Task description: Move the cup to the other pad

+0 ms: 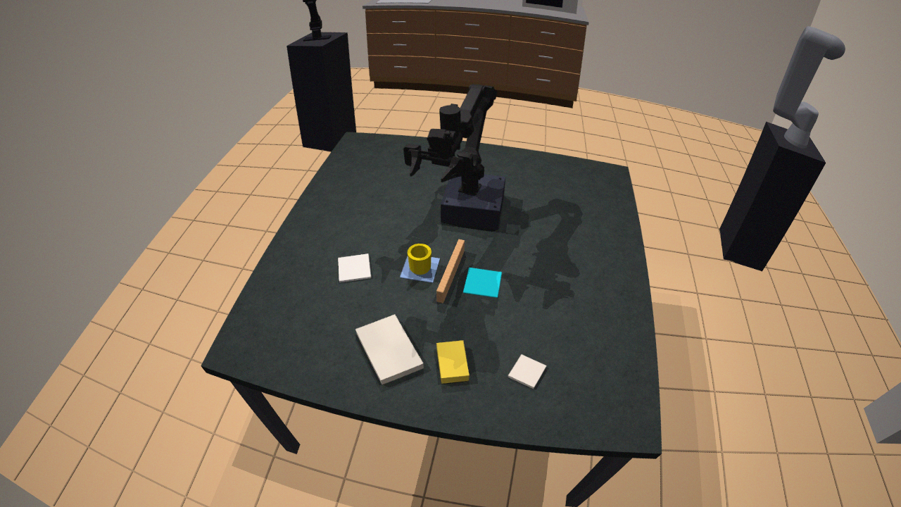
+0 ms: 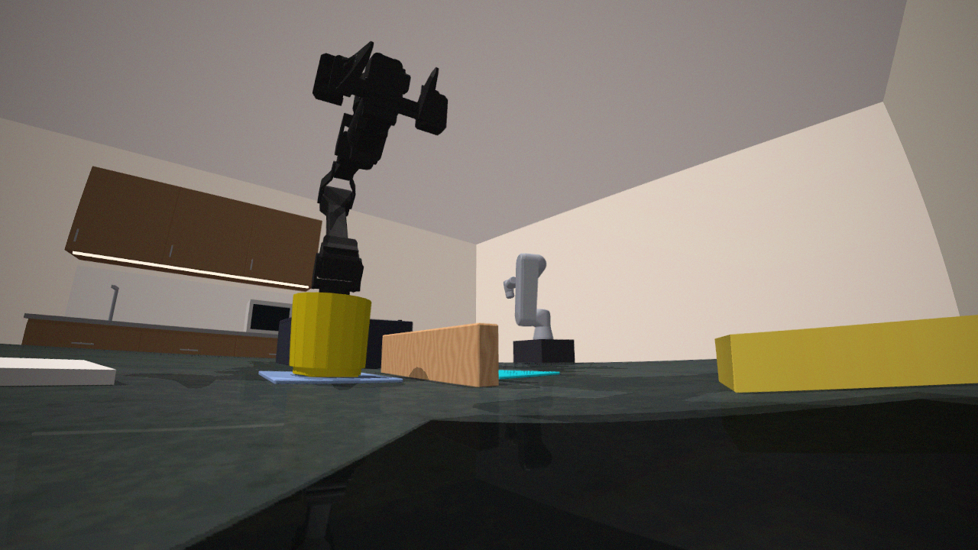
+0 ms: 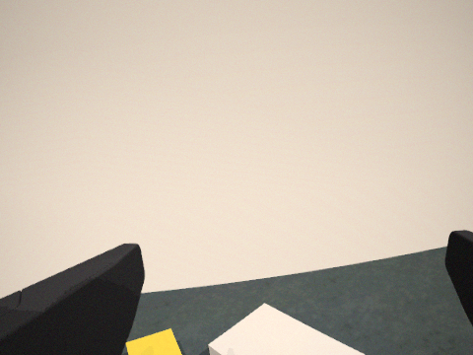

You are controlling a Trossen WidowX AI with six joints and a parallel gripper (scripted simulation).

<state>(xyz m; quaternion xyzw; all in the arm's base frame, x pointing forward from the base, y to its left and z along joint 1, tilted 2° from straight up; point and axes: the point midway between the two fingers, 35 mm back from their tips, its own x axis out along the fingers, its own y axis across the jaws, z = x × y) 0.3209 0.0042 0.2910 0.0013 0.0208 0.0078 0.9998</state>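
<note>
Now: the yellow cup 33 cm below my gripper tip, 4 cm to the right of it and 3 cm behind it. The rest, counted from my gripper tip: red marble 35 cm below, 5 cm to the right, 1 cm behind; light blue pad 37 cm below, 4 cm to the right, 2 cm behind; wooden block 35 cm below, 6 cm to the left, 3 cm behind.
</note>
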